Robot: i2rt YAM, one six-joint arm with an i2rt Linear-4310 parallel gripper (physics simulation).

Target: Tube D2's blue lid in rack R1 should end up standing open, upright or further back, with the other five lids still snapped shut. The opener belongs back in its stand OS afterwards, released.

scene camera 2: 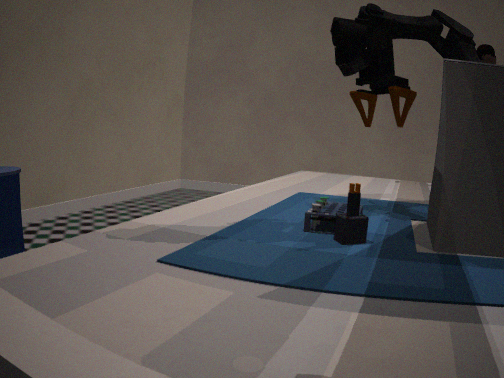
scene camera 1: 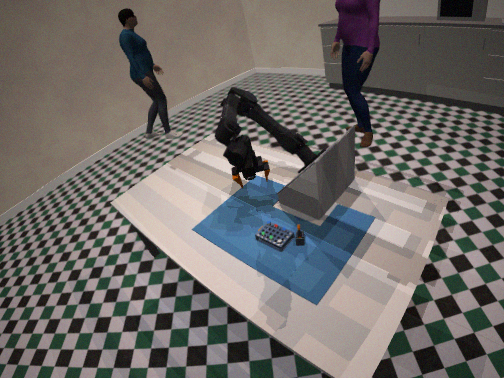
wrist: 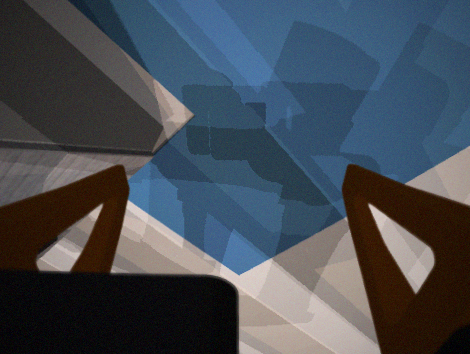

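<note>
Rack R1 stands on the blue mat, with small coloured caps in it; a red cap and a green cap show in scene camera 1. Tube D2's blue lid is too small to make out, and whether it is open or shut cannot be told. The opener stands upright, orange prongs up, in its dark stand OS beside the rack. My gripper is open and empty, pointing down, high above the mat's far part and apart from rack and opener.
A tall grey panel stands upright between the arm's base and the rack side. The blue mat lies on the pale table. Two people stand on the floor beyond the table.
</note>
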